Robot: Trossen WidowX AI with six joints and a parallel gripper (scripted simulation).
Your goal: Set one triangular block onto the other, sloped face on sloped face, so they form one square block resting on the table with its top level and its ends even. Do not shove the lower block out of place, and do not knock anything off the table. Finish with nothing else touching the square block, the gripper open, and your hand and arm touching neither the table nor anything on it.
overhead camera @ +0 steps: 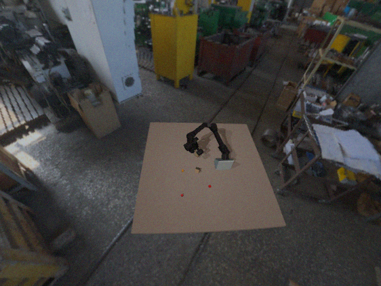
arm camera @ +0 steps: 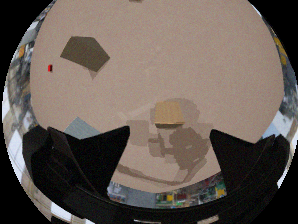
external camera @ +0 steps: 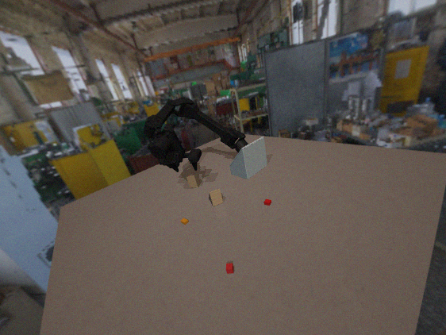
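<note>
The tan wooden block is 80 mm below my gripper tip, 20 mm to the right of it and 20 mm behind it. Also, from my gripper tip: orange piece 170 mm to the left, 150 mm ahead, 100 mm below.
</note>
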